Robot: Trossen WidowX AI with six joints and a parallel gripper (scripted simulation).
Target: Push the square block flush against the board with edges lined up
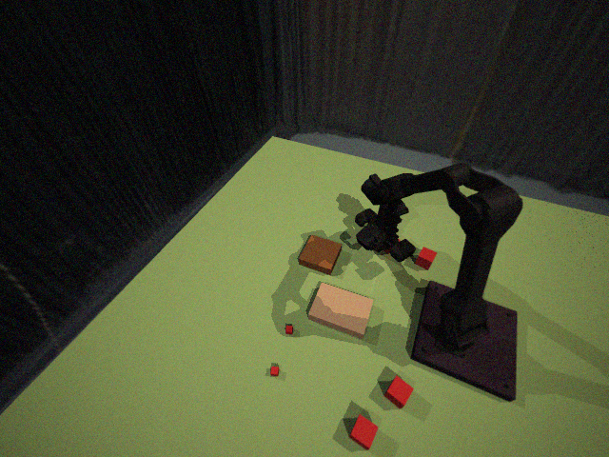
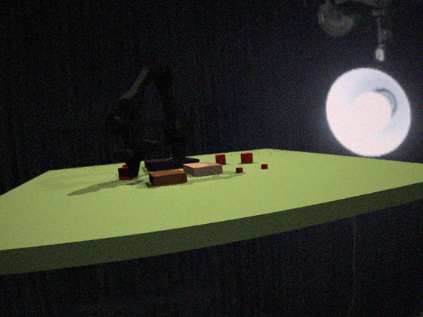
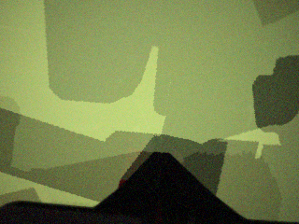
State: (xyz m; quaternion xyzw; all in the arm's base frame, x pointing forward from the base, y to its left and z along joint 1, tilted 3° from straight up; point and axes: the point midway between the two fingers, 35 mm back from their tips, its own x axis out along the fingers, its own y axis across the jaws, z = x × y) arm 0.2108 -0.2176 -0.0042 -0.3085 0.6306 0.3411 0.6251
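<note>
Right now the square block is 160 mm ahead of my gripper tip, 80 mm to the left of it and 10 mm above it. The rest, counted from my gripper tip: board 50 mm ahead, 230 mm to the left, 10 mm above.
</note>
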